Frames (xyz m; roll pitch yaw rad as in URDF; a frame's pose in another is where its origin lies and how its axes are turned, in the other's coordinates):
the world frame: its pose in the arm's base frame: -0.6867 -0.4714 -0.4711 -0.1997 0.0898 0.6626
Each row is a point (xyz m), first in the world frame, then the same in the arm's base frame.
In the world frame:
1: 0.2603 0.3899 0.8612
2: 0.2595 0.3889 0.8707
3: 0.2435 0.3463 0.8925
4: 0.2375 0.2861 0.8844
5: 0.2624 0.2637 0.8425
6: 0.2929 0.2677 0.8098
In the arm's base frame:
1: -0.7683 0.1664 0.2692
2: -0.7688 0.1671 0.2787
3: -0.7562 0.1294 0.3099
4: -0.7234 0.0782 0.3144
5: -0.6878 0.0676 0.2757
6: -0.6646 0.0824 0.2402

